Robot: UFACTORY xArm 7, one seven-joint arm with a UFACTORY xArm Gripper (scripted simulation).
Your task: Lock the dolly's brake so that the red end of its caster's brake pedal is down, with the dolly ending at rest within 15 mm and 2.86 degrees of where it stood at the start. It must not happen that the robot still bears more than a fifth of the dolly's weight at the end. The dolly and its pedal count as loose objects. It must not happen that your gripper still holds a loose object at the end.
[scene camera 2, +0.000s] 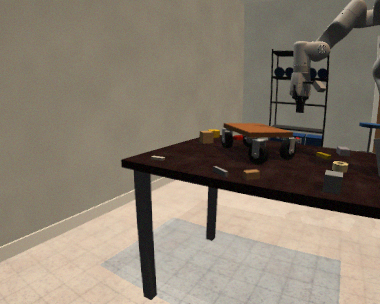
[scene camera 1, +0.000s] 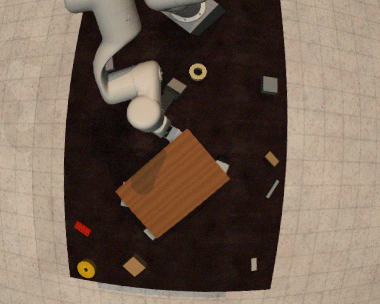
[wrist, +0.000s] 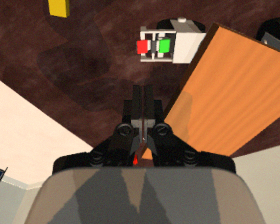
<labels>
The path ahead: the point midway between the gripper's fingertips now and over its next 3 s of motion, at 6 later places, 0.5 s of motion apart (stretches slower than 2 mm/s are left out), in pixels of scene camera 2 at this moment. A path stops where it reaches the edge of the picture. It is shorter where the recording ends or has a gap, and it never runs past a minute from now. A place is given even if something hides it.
My gripper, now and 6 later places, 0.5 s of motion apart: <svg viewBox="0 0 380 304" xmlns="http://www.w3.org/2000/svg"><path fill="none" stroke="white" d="M299 112L299 121L299 121L298 125L298 131L297 136L297 137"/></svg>
</labels>
